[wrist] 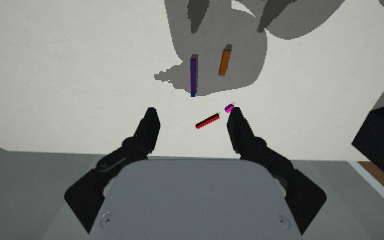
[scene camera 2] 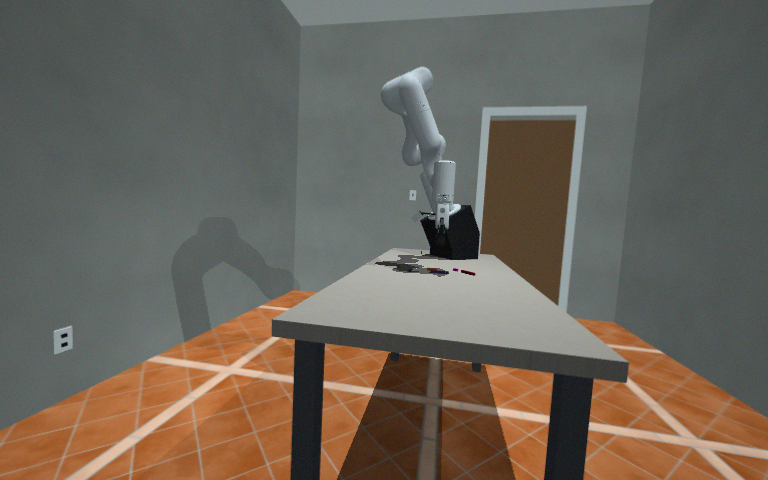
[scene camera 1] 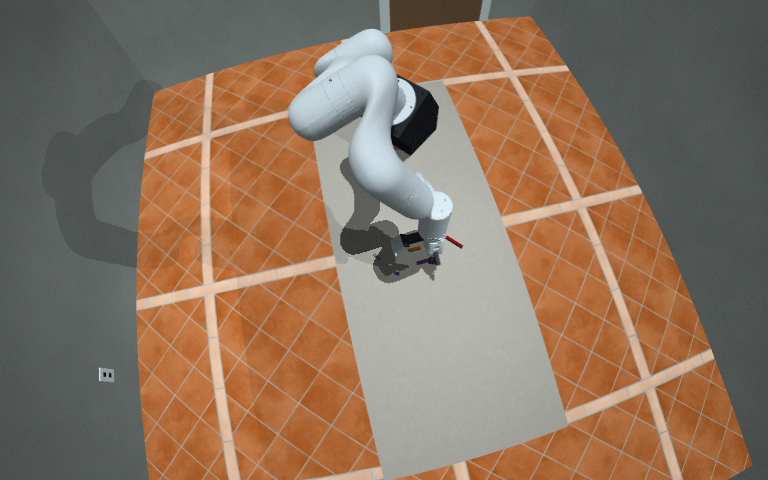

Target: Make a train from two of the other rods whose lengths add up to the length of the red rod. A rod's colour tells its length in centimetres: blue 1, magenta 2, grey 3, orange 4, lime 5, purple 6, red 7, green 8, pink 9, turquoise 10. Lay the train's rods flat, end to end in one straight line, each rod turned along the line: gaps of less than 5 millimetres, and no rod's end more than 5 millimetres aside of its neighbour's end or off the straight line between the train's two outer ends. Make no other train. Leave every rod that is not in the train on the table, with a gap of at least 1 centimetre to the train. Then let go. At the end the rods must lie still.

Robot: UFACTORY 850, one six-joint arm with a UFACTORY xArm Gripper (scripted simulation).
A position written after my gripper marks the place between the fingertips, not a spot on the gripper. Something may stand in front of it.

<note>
In view: my gripper (scene camera 1: 428, 249).
My gripper is seen too in the wrist view (wrist: 193, 116).
</note>
